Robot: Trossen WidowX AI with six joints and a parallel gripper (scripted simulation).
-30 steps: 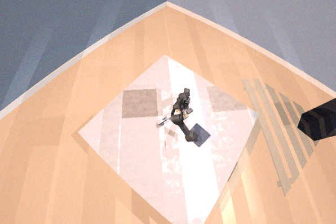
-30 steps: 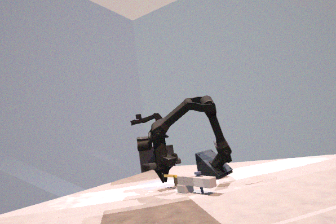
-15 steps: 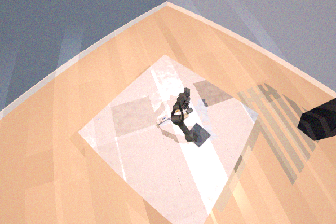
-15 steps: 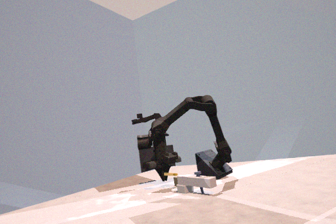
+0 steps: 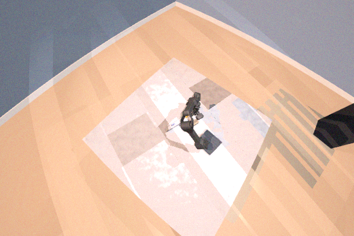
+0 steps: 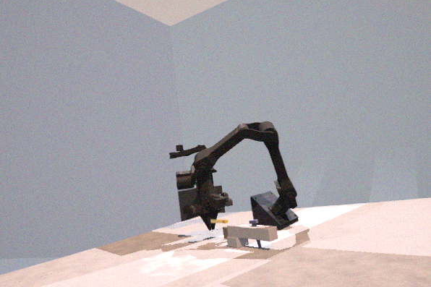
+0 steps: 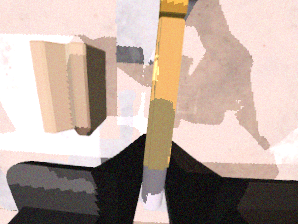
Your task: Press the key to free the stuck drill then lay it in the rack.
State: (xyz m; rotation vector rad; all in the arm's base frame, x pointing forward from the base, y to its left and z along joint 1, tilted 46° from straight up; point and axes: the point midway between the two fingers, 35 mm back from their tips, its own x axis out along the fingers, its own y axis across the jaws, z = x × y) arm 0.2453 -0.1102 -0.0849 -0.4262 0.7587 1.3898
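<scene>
The brown block lies 60 mm behind my gripper tip, 50 mm to the left of it and 20 mm below it. Round my gripper tip: pale block: 50 mm ahead, 190 mm to the left; purple key: 50 mm ahead, 220 mm to the left, 10 mm above; yellow drill: 10 mm ahead, 40 mm to the left, 30 mm above.
</scene>
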